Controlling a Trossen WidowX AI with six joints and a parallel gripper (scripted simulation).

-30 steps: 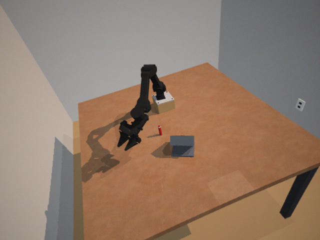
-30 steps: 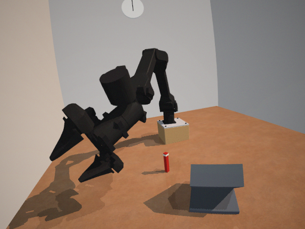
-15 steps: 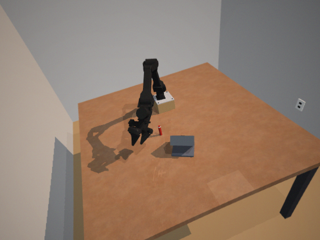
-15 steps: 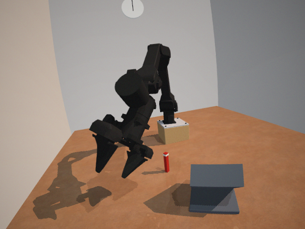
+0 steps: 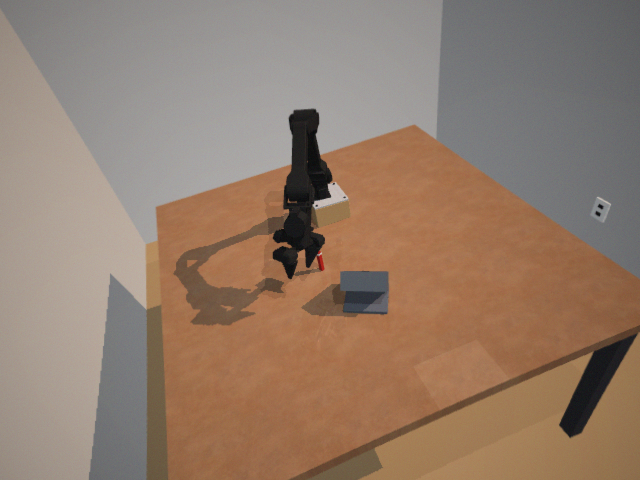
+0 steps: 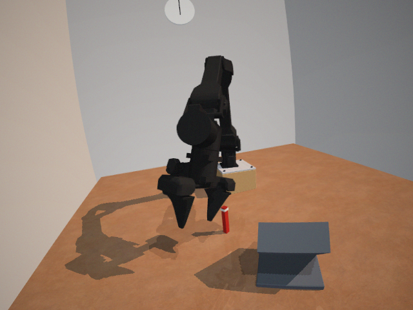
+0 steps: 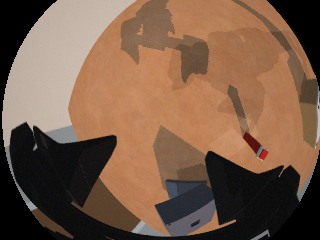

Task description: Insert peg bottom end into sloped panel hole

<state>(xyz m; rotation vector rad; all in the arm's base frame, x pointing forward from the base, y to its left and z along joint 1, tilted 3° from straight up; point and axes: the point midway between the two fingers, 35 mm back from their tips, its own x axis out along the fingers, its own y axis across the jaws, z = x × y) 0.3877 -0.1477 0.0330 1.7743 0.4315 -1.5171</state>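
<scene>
My gripper tip is 10 cm past the red peg, 8 cm to the right of it and 5 cm above it. The rest, counted from my gripper tip: grey sloped panel 7 cm ahead, 18 cm to the left, 4 cm below.
</scene>
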